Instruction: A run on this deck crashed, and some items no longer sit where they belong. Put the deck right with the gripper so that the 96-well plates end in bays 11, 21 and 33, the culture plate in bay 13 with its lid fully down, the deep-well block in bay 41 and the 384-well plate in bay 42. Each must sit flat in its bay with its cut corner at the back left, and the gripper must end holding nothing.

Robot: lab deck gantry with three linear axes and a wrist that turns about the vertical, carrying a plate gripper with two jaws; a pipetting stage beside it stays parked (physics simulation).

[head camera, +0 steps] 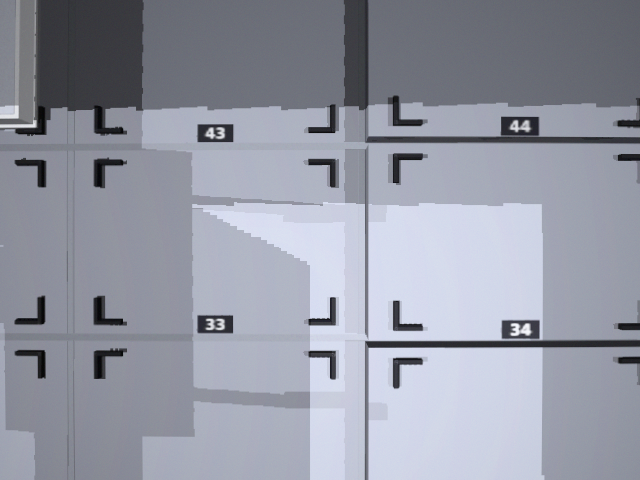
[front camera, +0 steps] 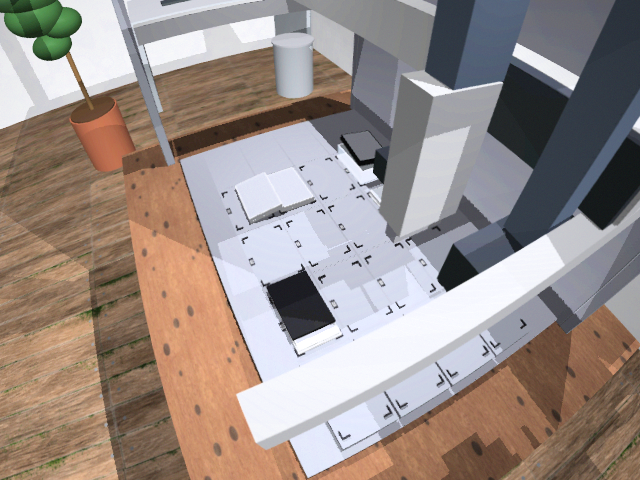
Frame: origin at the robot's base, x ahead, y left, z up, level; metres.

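Seen in the pictures: robot's base, origin of the base link: (front camera: 223, 194).
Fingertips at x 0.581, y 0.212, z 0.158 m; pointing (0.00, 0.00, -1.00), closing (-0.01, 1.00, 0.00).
Offsets run from my fingertips to a thing's top centre. "*": to the spot under its first point.
The gripper's dark housing (front camera: 473, 255) hangs over the back right of the deck; its jaws are hidden behind the pale beam. The culture plate @[0.169 m right, 0.189 m back, 0.143 m down] (front camera: 319, 339) is in bay 13, its black lid @[0.169 m right, 0.212 m back, 0.135 m down] (front camera: 301, 304) shifted left, leaving a right-hand strip uncovered. A white plate @[0.138 m right, 0.518 m back, 0.130 m down] (front camera: 258, 196) at bay 11 appears tilted against another white plate @[0.062 m right, 0.517 m back, 0.143 m down] (front camera: 291, 187) at bay 21. At bay 41, a black-sided plate @[0.164 m left, 0.533 m back, 0.100 m down] (front camera: 361, 144) appears to lie on a white block @[0.152 m left, 0.517 m back, 0.116 m down] (front camera: 356, 167). A pale-rimmed plate @[0.152 m left, 0.353 m back, 0.143 m down] (front camera: 374, 196) (head camera: 26, 77) at bay 42 shows partly. Bay 33 @[* 0.045 m left, 0.226 m back, 0.158 m down] (head camera: 149, 242) shows its brackets and label.
The pale beam (front camera: 392, 351) crosses the right of the deck in the front view. The grey column (front camera: 418, 170) of the parked pipetting stage stands over the back and hides part of bay 42. Raised bay 34 @[* 0.036 m left, 0.054 m back, 0.143 m down] (head camera: 465, 258) lies right of bay 33, with bay 44 behind it.
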